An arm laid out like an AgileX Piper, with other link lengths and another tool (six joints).
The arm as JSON. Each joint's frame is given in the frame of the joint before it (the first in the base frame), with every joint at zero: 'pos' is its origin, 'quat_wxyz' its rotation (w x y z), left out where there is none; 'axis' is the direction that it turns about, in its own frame. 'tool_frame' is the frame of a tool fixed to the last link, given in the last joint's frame.
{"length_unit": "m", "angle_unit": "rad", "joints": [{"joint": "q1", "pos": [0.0, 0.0, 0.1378], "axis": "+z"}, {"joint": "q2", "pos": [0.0, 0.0, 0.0], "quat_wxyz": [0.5, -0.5, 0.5, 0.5], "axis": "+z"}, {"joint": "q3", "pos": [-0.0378, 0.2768, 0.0], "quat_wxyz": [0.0, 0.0, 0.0, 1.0], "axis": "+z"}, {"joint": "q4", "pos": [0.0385, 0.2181, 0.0], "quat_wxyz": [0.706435, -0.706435, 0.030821, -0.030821], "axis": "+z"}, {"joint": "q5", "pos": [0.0, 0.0, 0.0], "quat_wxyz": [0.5, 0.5, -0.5, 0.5], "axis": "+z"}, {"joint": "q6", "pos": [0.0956, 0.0, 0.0], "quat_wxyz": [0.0, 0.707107, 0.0, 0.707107], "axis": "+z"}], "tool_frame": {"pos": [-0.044, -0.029, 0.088], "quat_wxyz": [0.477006, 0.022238, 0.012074, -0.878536]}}
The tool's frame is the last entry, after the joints.
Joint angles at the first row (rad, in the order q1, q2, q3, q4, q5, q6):
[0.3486 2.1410 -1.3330 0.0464 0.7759 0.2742]
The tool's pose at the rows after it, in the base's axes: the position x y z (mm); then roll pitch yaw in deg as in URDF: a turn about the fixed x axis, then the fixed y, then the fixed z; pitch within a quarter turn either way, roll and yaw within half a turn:
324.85 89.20 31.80 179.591 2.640 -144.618
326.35 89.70 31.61 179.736 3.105 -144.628
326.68 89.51 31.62 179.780 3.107 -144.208
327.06 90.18 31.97 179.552 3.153 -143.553
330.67 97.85 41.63 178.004 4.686 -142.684
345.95 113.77 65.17 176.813 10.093 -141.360
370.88 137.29 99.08 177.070 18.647 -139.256
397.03 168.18 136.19 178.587 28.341 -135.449
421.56 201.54 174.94 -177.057 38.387 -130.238
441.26 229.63 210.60 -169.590 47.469 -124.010
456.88 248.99 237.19 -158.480 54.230 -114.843
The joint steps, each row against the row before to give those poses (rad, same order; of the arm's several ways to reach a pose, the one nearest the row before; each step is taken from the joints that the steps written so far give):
[0.0000 0.0000 0.0000 0.0009 -0.0167 0.0000]
[0.0000 0.0000 0.0000 -0.0001 -0.0085 0.0001]
[0.0000 0.0000 0.0000 0.0000 0.0000 -0.0074]
[0.0000 0.0000 -0.0025 0.0074 0.0034 -0.0164]
[0.0000 -0.0156 -0.0286 0.0484 0.0291 -0.0467]
[0.0020 -0.0355 -0.0643 0.0698 0.0228 -0.0631]
[0.0118 -0.0347 -0.0981 0.0700 -0.0007 -0.0607]
[0.0261 -0.0156 -0.1152 0.0738 -0.0229 -0.0700]
[0.0402 -0.0034 -0.1090 0.0479 -0.0655 -0.0520]
[0.0443 -0.0024 -0.0708 0.0111 -0.1132 -0.0254]
[0.0372 -0.0007 -0.0215 0.0009 -0.1445 -0.0438]

